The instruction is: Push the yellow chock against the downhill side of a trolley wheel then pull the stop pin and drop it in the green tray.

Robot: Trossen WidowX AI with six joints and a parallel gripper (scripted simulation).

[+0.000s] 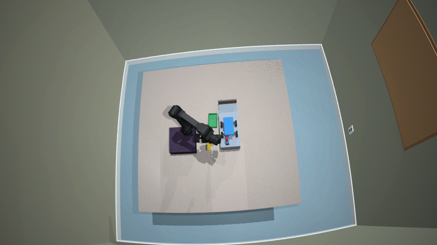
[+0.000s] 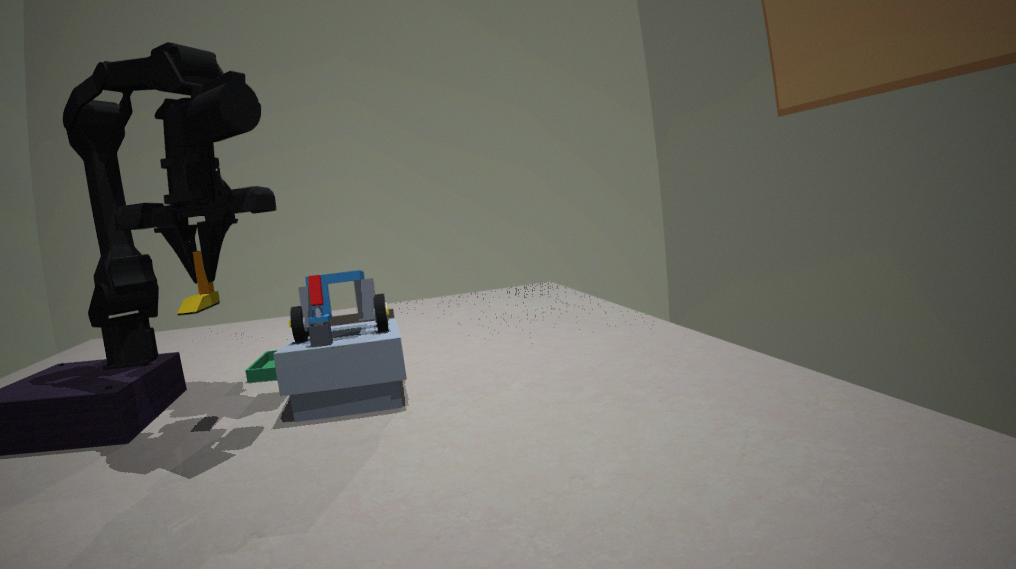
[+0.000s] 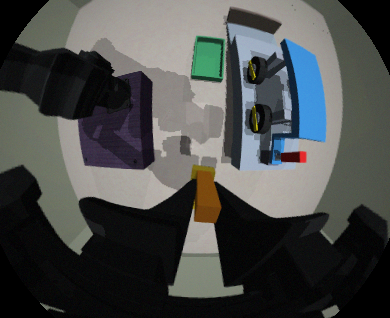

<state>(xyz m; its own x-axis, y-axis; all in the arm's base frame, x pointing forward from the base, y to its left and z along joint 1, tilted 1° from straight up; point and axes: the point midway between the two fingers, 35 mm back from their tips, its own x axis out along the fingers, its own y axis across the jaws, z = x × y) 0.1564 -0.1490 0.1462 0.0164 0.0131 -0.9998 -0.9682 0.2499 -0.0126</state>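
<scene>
My gripper tip is 13 cm short of the red-headed stop pin and 5 cm above it. Also, from my gripper tip: blue trolley (16 cm ahead, 9 cm to the left, 7 cm below); green tray (5 cm ahead, 22 cm to the left, 18 cm below); yellow chock (2 cm to the right, 1 cm below).
</scene>
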